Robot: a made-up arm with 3 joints. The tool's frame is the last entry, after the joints.
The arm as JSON. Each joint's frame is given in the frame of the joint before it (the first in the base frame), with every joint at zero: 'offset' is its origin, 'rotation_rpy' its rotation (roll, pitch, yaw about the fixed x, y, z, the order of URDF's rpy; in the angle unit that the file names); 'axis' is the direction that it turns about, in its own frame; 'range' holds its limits. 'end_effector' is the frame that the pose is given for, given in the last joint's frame.
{
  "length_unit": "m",
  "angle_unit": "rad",
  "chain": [
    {
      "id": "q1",
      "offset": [
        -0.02,
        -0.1,
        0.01
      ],
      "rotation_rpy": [
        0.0,
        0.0,
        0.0
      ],
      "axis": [
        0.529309,
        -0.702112,
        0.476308
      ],
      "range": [
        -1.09,
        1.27
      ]
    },
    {
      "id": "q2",
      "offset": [
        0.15,
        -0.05,
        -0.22
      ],
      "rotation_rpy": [
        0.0,
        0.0,
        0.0
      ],
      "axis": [
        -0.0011,
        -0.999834,
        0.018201
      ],
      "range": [
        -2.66,
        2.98
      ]
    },
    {
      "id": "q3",
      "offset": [
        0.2,
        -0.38,
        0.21
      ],
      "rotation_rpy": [
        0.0,
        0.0,
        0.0
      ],
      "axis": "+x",
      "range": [
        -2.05,
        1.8
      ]
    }
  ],
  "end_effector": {
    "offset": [
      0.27,
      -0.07,
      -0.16
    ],
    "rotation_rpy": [
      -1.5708,
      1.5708,
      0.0
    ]
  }
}
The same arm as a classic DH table. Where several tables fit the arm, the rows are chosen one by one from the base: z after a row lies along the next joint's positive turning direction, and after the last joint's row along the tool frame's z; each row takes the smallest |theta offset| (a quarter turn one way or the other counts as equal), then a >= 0, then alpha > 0; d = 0 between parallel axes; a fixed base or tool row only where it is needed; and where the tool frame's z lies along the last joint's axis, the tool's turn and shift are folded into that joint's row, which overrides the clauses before.
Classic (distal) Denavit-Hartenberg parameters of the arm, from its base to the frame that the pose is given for. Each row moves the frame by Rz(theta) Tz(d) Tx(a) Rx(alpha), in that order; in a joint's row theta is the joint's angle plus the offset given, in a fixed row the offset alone. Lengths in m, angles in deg.
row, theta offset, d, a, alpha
base (fixed), 37.01, -0.0267, -0.0762, 61.56
q1, -58.88, 0.0311, 0.265, 44.76
q2, -41.16, 0.4623, -0.203, -90.06
q3, 1.04, 0.4704, 0.16, -90
tool (fixed), 0, -0.07, 0, 0
Joint limits (deg, base to tool): -62.45..72.77 -152.41..170.74 -117.46..103.13

